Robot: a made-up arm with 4 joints. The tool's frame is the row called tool. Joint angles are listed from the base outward. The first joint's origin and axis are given. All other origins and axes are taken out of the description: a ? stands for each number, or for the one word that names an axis. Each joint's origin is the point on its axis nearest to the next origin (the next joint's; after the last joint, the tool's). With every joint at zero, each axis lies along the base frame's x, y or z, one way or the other. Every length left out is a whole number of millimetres.
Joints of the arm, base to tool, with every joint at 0 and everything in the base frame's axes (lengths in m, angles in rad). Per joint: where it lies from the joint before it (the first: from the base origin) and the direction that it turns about. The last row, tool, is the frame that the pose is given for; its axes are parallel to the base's.
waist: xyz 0 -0.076 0.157 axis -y
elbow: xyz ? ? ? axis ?
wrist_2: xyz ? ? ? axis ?
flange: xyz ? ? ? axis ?
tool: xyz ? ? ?
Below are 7 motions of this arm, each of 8 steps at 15 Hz.
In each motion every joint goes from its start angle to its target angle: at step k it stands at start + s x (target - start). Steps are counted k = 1, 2, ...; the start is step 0. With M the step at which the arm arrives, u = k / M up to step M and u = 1 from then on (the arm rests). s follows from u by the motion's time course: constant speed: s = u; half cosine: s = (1 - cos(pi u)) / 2; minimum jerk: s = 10 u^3 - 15 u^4 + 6 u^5.
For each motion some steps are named. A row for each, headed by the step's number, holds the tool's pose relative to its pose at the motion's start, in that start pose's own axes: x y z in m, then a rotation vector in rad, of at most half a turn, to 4 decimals.
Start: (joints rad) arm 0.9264 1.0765 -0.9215 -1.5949
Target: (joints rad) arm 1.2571 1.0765 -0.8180 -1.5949
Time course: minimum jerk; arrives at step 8
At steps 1, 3, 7, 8:
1: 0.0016 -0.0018 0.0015 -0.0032 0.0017 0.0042
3: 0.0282 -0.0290 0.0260 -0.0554 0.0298 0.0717
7: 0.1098 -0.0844 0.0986 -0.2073 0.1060 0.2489
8: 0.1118 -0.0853 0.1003 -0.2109 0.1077 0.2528

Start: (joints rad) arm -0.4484 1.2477 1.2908 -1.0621
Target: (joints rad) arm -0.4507 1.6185 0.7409 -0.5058
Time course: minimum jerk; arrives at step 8
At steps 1, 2, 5, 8:
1: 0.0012 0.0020 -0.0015 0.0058 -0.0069 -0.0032
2: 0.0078 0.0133 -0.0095 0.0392 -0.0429 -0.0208
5: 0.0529 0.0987 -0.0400 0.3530 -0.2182 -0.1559
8: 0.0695 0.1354 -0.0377 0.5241 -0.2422 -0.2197

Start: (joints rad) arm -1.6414 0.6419 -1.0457 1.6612
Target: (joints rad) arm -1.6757 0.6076 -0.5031 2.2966
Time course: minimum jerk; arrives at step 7
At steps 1, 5, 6, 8:
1: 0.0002 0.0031 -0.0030 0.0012 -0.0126 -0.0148
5: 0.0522 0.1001 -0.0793 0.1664 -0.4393 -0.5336
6: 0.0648 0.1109 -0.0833 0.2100 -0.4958 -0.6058
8: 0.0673 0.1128 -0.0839 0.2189 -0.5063 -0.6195

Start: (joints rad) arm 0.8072 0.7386 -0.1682 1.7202
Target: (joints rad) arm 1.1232 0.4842 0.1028 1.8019
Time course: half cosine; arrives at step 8
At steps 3, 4, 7, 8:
3: -0.0186 0.0097 0.0650 0.1859 -0.0542 -0.0029
4: -0.0289 0.0115 0.1063 0.3026 -0.0846 -0.0119
7: -0.0490 0.0018 0.2082 0.5878 -0.1465 -0.0553
8: -0.0504 0.0001 0.2167 0.6114 -0.1507 -0.0603

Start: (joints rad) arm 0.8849 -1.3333 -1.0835 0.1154
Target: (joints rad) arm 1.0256 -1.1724 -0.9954 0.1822
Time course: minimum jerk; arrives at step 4
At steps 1, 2, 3, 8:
1: 0.0000 0.0005 -0.0019 -0.0092 -0.0001 -0.0088
2: 0.0003 0.0022 -0.0097 -0.0443 -0.0009 -0.0422
3: 0.0012 0.0035 -0.0181 -0.0795 -0.0024 -0.0755
8: 0.0015 0.0038 -0.0203 -0.0887 -0.0029 -0.0842

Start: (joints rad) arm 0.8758 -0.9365 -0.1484 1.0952
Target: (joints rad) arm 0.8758 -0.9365 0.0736 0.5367
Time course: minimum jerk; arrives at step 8
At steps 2, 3, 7, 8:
2: -0.0050 -0.0122 -0.0057 -0.0111 -0.0201 0.0578
3: -0.0115 -0.0330 -0.0149 -0.0321 -0.0521 0.1537
7: -0.0133 -0.1210 -0.0443 -0.1508 -0.1618 0.5473
8: -0.0129 -0.1230 -0.0447 -0.1541 -0.1638 0.5562

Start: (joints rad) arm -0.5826 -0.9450 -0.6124 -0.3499
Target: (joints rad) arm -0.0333 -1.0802 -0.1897 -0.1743
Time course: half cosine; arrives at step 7
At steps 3, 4, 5, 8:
3: 0.0175 0.0312 0.0059 -0.2265 -0.1676 0.0669
4: 0.0242 0.0496 0.0063 -0.3515 -0.2807 0.0894
5: 0.0292 0.0658 0.0048 -0.4593 -0.3927 0.1001
8: 0.0334 0.0804 0.0021 -0.5550 -0.5065 0.1019

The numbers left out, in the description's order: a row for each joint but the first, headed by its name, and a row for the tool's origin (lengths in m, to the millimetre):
elbow: xyz -0.07 0 -0.09, axis +y
wrist_2: xyz 0.372 0 -0.112, axis -x
flange: xyz 0 0.022 0.073, axis -z
tool: xyz -0.222 0.069 0

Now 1 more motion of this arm.
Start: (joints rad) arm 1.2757 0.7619 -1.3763 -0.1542
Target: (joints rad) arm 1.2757 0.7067 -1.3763 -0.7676
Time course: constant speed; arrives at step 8
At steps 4, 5, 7, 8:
4: -0.0069 -0.0669 0.0008 -0.0016 -0.0051 0.3338
5: -0.0046 -0.0838 0.0010 -0.0023 -0.0063 0.4172
7: 0.0047 -0.1169 0.0015 -0.0039 -0.0086 0.5841
8: 0.0117 -0.1328 0.0018 -0.0048 -0.0097 0.6676

